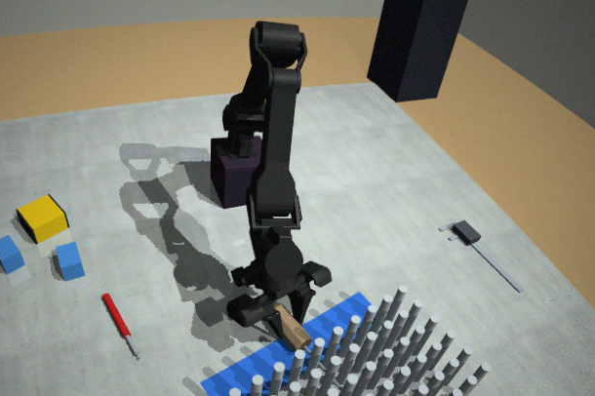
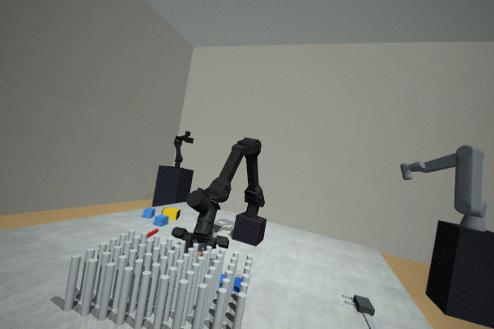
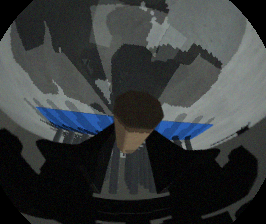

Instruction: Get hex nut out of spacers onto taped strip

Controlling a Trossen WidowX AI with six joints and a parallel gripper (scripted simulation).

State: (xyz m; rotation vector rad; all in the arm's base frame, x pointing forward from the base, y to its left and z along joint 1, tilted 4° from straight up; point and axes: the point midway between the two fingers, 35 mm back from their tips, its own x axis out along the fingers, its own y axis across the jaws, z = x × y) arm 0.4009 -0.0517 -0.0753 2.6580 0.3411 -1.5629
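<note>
Right now the blue taped strip is 30 mm ahead of my gripper tip, 10 mm to the left of it and 10 mm below it. Also, from my gripper tip: yellow block 420 mm behind, 390 mm to the right, 10 mm above; hook tool 100 mm ahead, 20 mm to the left; red-handled screwdriver 270 mm to the right, 90 mm behind.
</note>
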